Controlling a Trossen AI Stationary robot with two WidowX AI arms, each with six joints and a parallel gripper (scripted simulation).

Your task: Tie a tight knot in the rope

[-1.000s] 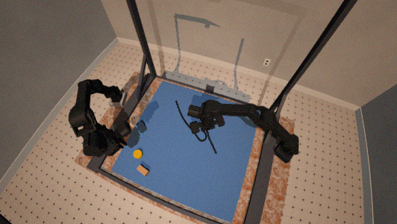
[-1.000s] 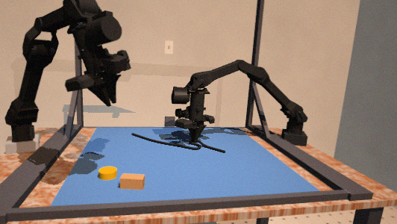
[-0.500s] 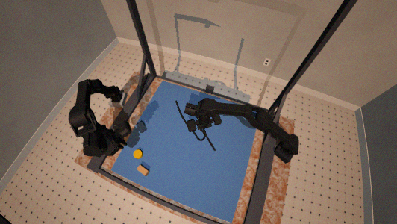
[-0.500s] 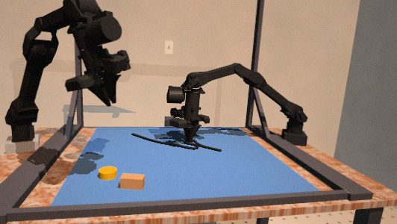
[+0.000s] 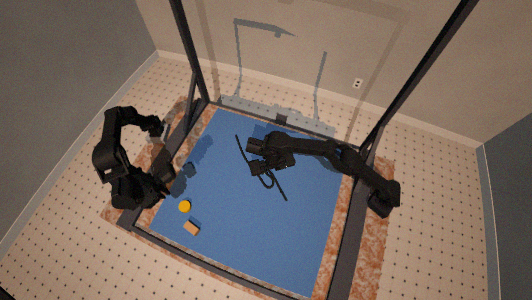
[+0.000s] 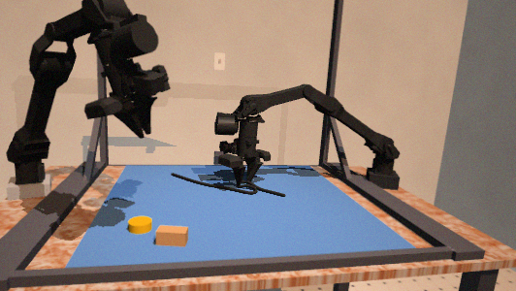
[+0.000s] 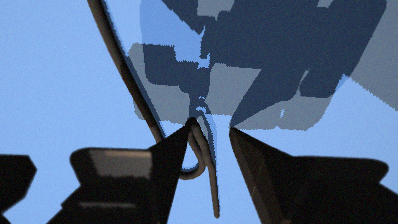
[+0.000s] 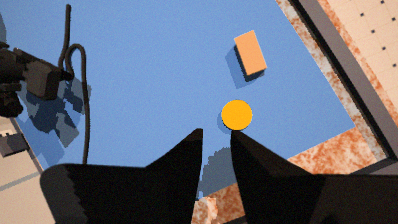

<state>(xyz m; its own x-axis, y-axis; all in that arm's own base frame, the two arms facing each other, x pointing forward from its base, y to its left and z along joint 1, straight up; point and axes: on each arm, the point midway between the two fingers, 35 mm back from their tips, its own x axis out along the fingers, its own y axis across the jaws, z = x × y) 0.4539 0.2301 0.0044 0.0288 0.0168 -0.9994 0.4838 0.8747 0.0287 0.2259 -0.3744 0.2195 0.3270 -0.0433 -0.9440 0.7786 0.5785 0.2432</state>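
The blue mat is 90 mm ahead of my left hand, 50 mm below it and 40 mm to the right of it. The rest, counted from my left hand: yellow disc (290 mm to the right, 280 mm ahead, 30 mm below); orange block (350 mm ahead, 220 mm to the right, 30 mm below).
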